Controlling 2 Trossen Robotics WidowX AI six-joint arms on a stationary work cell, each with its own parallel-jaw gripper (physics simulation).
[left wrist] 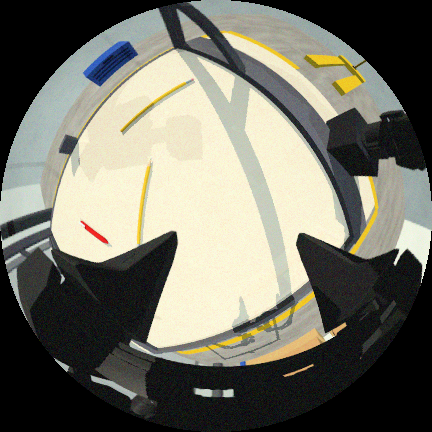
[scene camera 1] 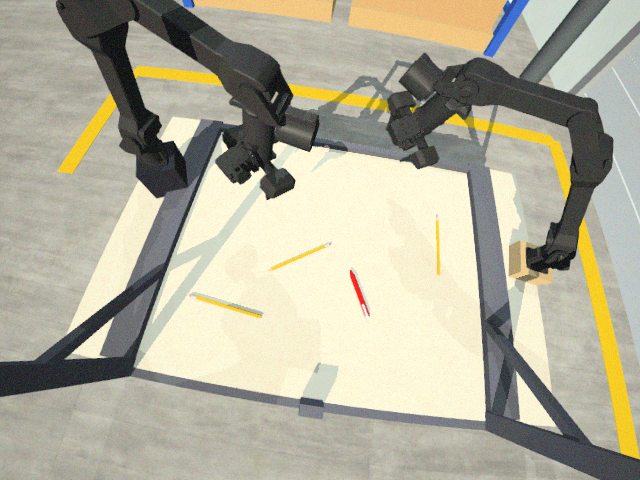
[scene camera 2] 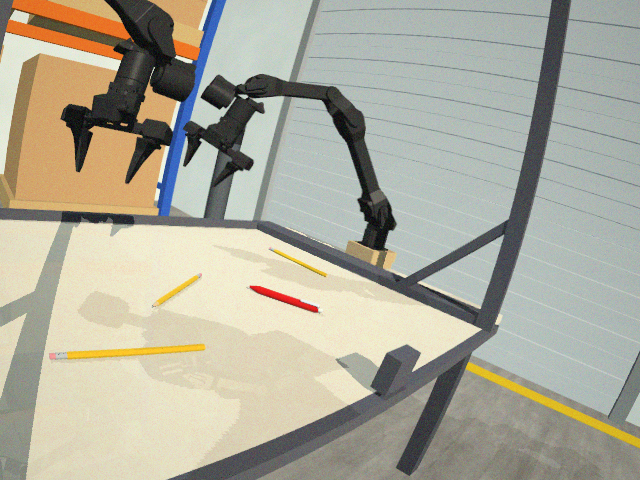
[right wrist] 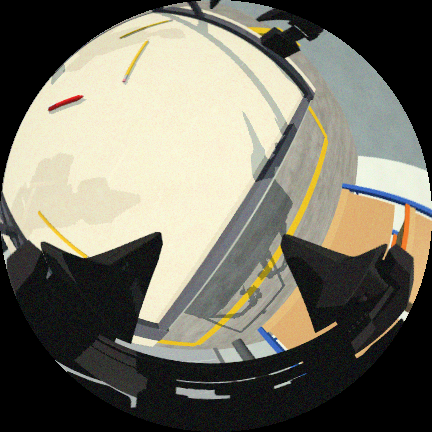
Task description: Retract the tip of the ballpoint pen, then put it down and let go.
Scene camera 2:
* left gripper
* right gripper
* wooden block
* grey block
